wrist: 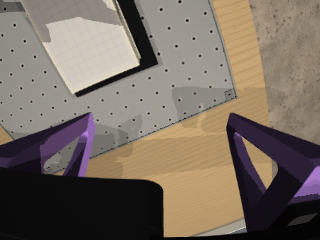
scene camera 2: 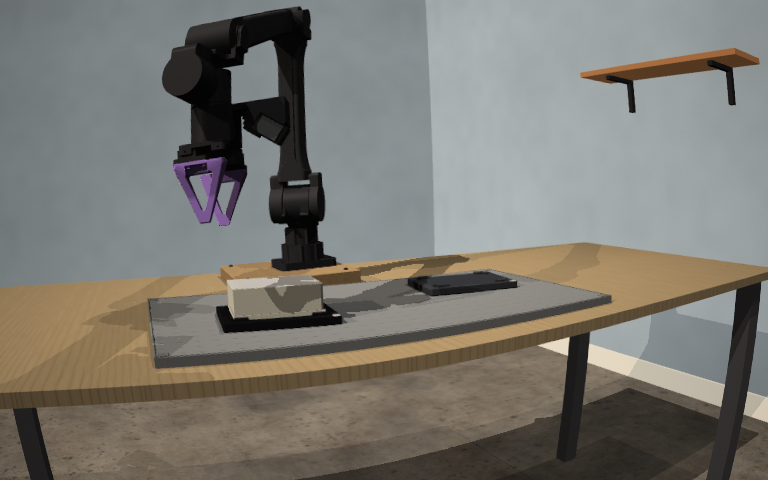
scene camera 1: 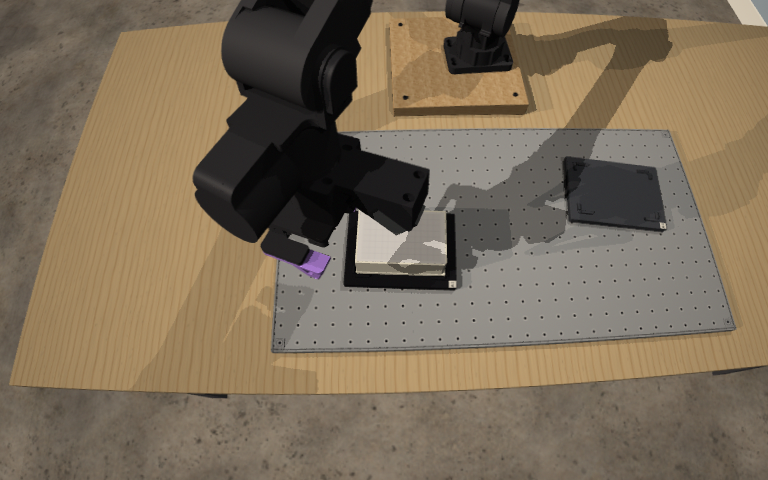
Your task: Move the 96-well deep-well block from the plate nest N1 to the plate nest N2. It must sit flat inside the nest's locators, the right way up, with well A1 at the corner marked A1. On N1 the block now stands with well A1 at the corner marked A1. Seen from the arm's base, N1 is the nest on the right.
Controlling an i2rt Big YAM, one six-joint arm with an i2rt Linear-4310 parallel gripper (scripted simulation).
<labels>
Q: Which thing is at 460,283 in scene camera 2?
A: A black plate nest N2.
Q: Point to a black nest N1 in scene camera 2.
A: At 300,321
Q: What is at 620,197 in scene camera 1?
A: A black plate nest N2.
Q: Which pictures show my gripper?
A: The wrist view, scene camera 2 and scene camera 1: all of them.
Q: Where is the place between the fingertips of my gripper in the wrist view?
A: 160,120
</labels>
